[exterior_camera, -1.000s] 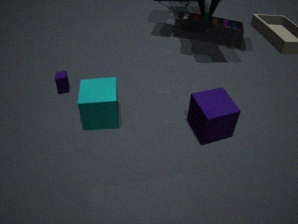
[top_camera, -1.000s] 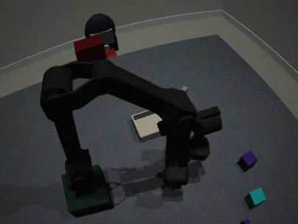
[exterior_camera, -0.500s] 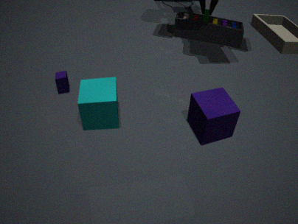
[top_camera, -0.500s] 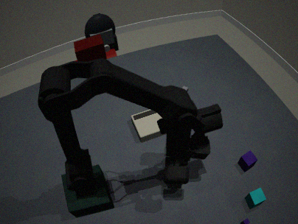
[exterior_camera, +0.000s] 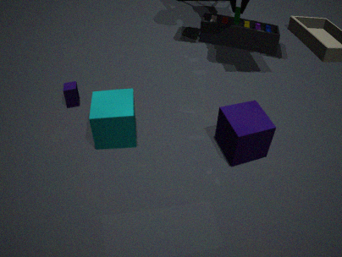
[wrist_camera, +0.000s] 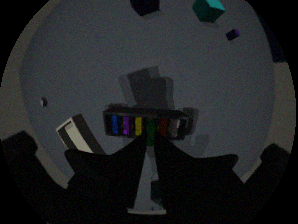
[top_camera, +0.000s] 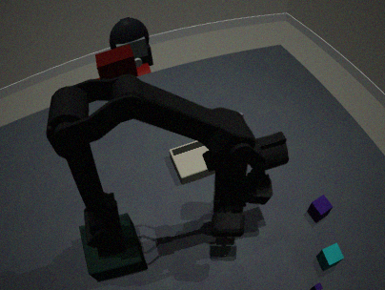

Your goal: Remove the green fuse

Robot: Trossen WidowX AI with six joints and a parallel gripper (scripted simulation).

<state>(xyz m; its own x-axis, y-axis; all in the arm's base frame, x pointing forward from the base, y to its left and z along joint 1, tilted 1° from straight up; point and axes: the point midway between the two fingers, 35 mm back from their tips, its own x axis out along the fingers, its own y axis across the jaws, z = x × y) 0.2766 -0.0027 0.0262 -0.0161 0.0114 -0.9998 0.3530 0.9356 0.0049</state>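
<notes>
Right now the beige tray is 1 cm behind my gripper tip, 20 cm to the left of it and 6 cm below it. From my gripper tip the other things lie so: teal cube (20 cm ahead, 19 cm to the right, 4 cm below); then purple cube (24 cm ahead, 6 cm to the right, 4 cm below); then green fuse (1 cm below).
</notes>
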